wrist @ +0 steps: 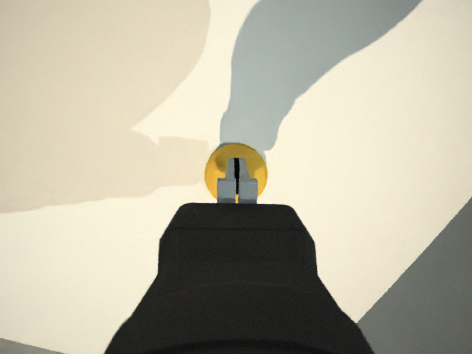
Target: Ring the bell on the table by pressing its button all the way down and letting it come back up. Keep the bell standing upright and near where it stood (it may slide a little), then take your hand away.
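Places are measured from the arm's base along level axes (x ahead, y right, z down), in metres.
Where they show: gripper, fingertip midpoint: (236, 168).
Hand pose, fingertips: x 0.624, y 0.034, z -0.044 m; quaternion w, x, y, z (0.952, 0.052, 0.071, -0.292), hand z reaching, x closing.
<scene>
After its pixels a point has its place.
The bell (213, 167) @[x 0.613, y 0.051, z -0.001 m] shows as a round yellow dome near the middle of the wrist view, on the cream table top (360, 160) @[x 0.806, y -0.080, z 0.029 m]. My gripper (236, 168) @[x 0.624, y 0.034, z -0.044 m] is shut and holds nothing. Its two grey fingertips lie over the middle of the dome as seen from above. The bell's button does not show; the fingers cover that part. I cannot tell whether the fingertips touch it. The dome looks level, with its rim showing at the left, top and right.
Shadows of the arm fall on the table at the upper left and upper middle, reaching the bell. A dark grey area (430, 295) lies past the slanting table edge at the lower right. A grey strip shows at the bottom left corner.
</scene>
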